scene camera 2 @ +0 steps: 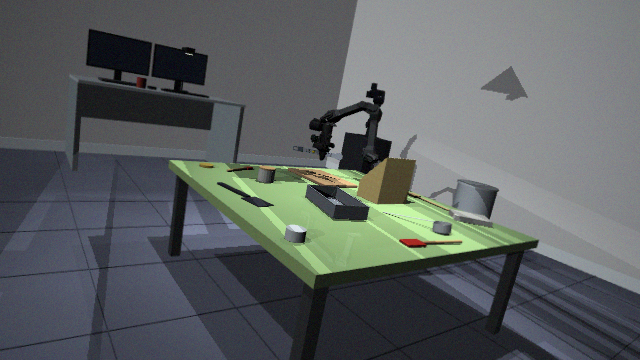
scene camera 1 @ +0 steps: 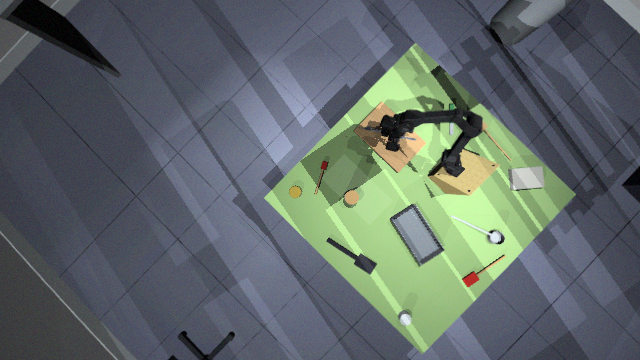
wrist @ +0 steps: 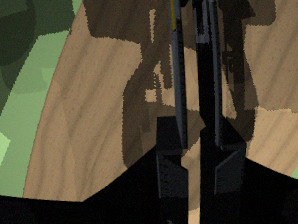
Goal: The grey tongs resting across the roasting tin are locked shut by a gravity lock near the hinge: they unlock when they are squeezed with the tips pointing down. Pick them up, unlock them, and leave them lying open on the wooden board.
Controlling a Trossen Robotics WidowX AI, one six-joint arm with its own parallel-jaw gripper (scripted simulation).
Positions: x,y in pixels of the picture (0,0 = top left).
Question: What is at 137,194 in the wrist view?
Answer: The gripper.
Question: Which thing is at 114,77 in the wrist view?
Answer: A wooden board.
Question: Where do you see a white block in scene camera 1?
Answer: At 530,177
